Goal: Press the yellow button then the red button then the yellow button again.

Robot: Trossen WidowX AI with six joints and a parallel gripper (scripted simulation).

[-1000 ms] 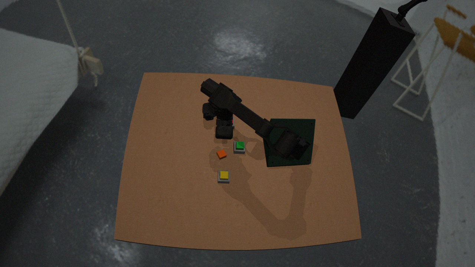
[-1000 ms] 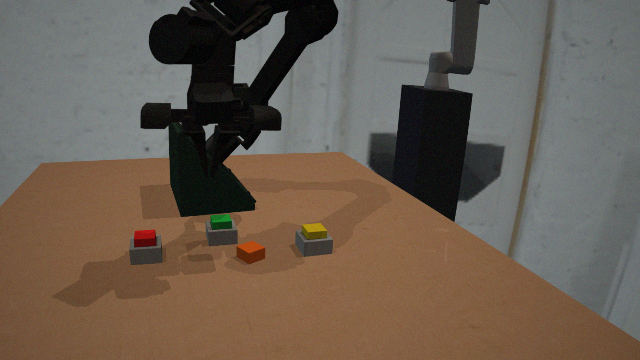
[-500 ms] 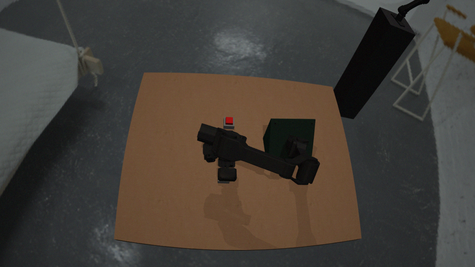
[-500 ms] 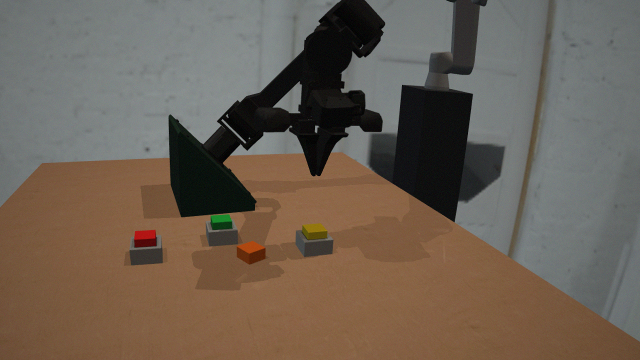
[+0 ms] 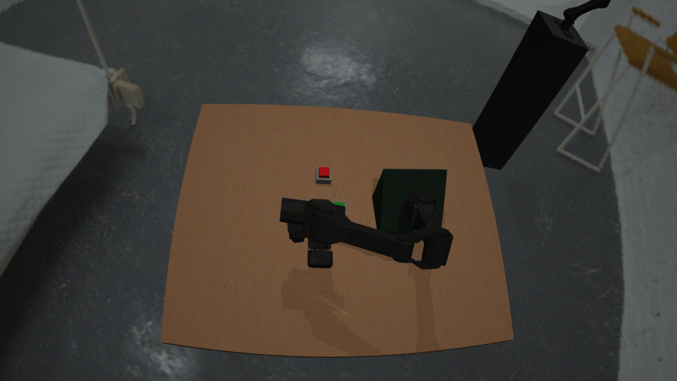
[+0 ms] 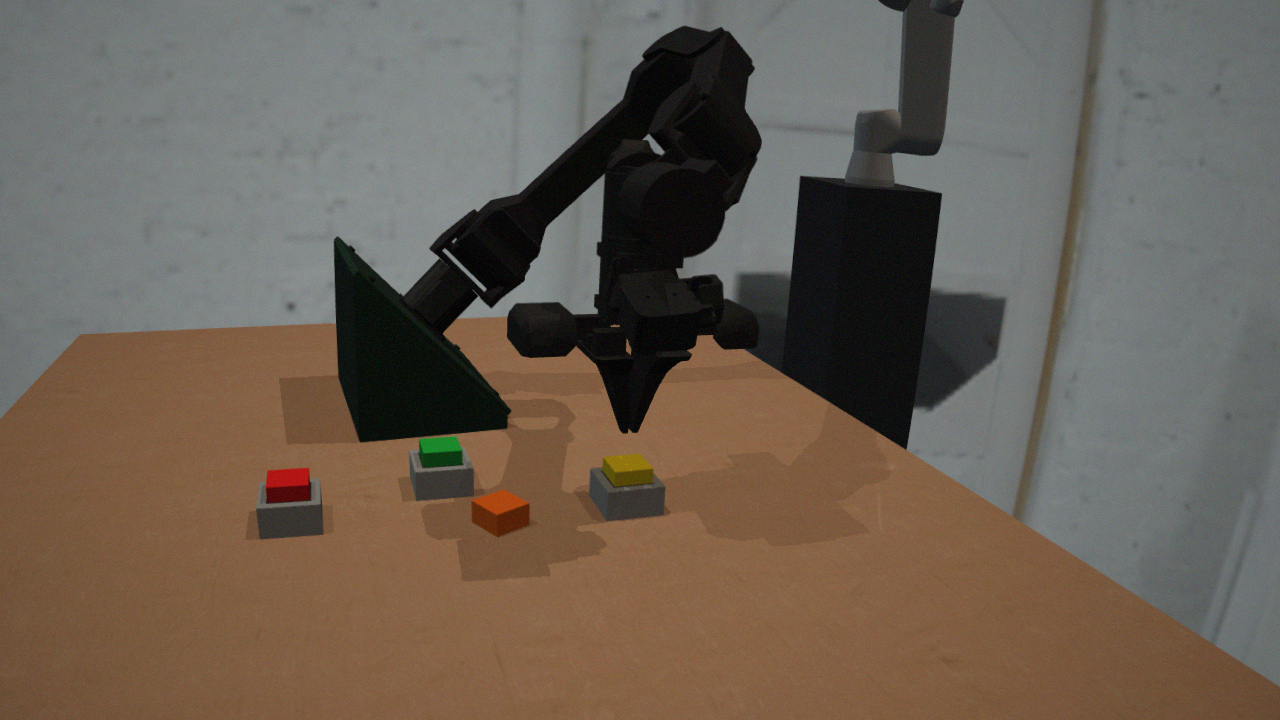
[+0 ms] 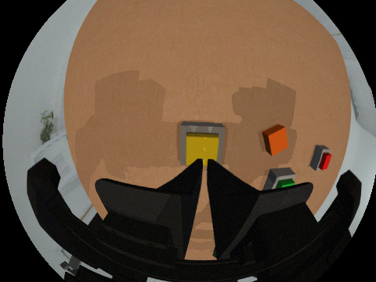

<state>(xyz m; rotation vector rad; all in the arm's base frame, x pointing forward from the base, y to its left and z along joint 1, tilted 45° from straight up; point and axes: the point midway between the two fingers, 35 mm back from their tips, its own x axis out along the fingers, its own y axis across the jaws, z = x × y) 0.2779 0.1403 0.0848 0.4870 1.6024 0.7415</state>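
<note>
Now: the yellow button 3 cm below my gripper tip. Also, from my gripper tip: orange block: 2 cm ahead, 10 cm to the right, 6 cm below; red button: 26 cm to the right, 3 cm below; green button: 5 cm behind, 15 cm to the right, 3 cm below.
</note>
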